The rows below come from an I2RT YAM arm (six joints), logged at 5 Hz.
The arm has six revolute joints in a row. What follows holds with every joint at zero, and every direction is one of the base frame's.
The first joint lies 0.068 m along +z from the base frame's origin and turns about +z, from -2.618 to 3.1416 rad.
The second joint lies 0.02 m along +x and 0.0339 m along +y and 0.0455 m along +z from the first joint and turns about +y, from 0 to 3.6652 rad.
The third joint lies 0.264 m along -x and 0.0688 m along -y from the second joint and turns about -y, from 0 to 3.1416 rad.
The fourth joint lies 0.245 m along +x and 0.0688 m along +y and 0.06 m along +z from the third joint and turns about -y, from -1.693 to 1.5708 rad.
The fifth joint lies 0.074 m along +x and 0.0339 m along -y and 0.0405 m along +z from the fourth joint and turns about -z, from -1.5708 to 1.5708 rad.
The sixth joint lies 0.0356 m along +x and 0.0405 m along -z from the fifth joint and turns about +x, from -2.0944 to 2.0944 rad.
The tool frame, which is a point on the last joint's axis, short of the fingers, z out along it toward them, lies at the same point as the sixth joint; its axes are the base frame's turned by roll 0, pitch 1.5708 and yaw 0 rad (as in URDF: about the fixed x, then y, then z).
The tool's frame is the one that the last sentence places.
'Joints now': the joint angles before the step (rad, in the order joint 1, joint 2, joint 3, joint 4, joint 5, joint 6). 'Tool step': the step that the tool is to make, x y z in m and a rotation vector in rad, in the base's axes. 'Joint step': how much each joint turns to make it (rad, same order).
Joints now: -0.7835, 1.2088, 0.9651, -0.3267, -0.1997, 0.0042
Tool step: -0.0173, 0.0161, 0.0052, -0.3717, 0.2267, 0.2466
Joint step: -0.0006, -0.0984, -0.0391, -0.0515, 0.0191, -0.4988
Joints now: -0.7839, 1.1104, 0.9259, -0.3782, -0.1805, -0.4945
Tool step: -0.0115, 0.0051, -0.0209, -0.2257, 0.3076, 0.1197
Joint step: -0.0011, -0.0249, -0.0575, -0.0727, 0.1205, -0.3801
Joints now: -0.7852, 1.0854, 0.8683, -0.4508, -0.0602, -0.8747
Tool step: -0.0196, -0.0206, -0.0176, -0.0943, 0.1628, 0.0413
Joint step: -0.1210, 0.0257, -0.0386, 0.0110, -0.0064, -0.2460
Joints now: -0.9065, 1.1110, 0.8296, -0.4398, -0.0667, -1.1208
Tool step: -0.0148, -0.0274, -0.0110, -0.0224, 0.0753, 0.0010
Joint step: -0.1194, 0.0737, 0.0095, 0.0279, -0.0386, -0.1368
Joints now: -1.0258, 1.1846, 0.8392, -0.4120, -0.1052, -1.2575
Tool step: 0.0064, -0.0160, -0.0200, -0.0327, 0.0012, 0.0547
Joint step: -0.0158, 0.0821, -0.0346, 0.1366, -0.0396, -0.0614
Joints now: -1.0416, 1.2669, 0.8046, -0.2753, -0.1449, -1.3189
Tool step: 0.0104, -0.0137, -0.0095, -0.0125, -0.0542, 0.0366
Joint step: 0.0006, 0.0759, 0.0012, 0.1141, -0.0537, 0.0069
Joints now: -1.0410, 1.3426, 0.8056, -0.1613, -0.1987, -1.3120
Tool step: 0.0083, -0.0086, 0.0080, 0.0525, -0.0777, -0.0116
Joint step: 0.0039, 0.0375, 0.0567, -0.0065, -0.0478, 0.0840
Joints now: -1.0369, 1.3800, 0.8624, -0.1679, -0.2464, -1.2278
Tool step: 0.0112, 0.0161, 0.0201, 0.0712, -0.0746, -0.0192
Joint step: 0.0616, -0.0509, 0.0385, -0.0770, -0.0007, 0.1335
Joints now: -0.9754, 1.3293, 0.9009, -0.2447, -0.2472, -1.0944
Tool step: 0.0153, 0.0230, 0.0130, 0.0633, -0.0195, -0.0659
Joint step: 0.1035, -0.0431, 0.0258, -0.0780, 0.0984, 0.1509
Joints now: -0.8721, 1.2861, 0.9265, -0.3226, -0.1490, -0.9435
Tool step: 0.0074, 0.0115, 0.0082, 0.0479, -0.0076, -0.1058
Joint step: 0.0604, -0.0141, 0.0297, -0.0614, 0.1043, 0.1355
